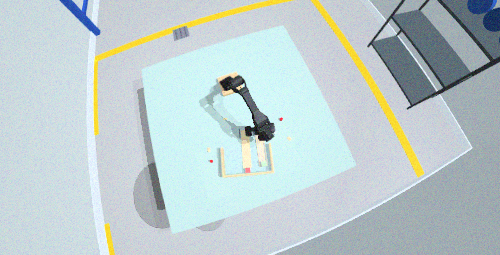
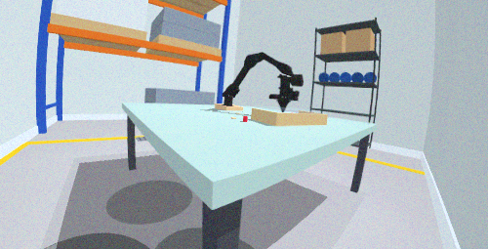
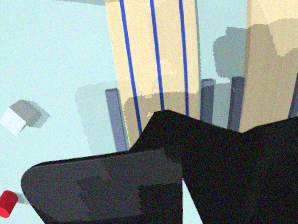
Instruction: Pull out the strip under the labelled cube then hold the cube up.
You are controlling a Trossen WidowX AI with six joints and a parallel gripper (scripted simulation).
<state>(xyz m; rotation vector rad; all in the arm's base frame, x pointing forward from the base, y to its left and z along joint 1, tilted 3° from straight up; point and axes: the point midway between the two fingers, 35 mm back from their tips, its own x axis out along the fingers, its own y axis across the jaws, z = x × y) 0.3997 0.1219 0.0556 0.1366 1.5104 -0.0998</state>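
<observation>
Now: gripper tip 200 mm short of the labelled cube, 30 mm to the left of it and 10 mm above it. Also, from my gripper tip: grey block (100 mm to the left, 20 mm below, 20 mm ahead).
</observation>
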